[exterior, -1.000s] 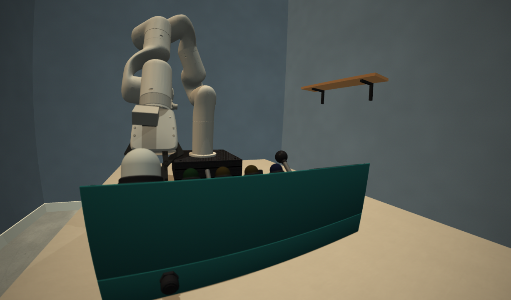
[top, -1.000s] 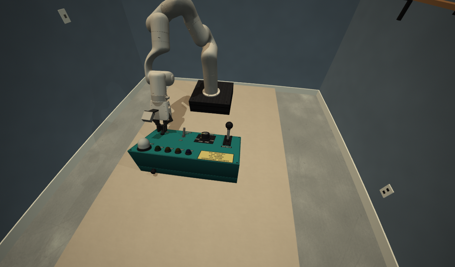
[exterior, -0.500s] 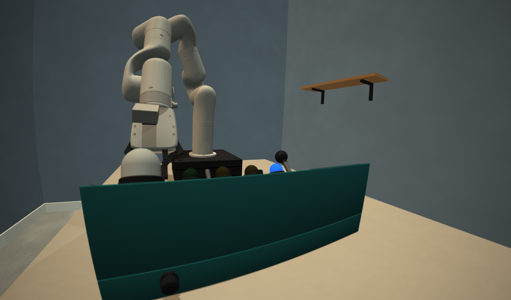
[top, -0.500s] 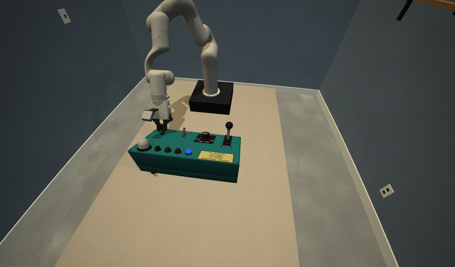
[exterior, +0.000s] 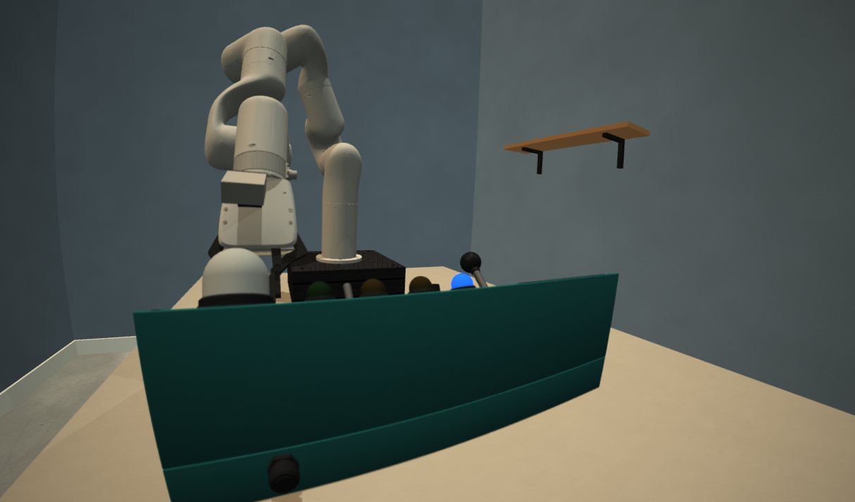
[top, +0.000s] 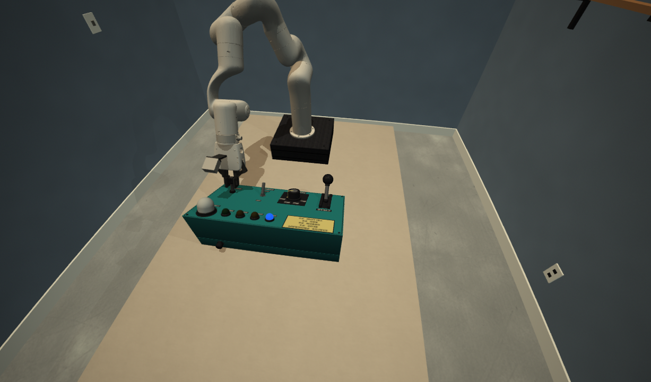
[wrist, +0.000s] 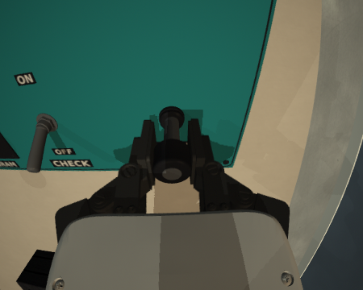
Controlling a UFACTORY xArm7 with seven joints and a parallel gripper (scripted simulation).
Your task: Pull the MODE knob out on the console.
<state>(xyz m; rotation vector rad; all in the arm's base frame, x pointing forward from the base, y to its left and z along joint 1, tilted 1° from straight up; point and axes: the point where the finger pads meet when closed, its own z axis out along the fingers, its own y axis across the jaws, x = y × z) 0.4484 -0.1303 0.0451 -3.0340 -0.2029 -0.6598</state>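
The black mode knob is right at my hand. The rest, counted from my hand: check toggle 120 mm to the left, 20 mm below, 10 mm behind; then program dial 230 mm to the left, 20 mm below, 20 mm behind; then teal console 180 mm to the left, 40 mm below, 20 mm ahead.
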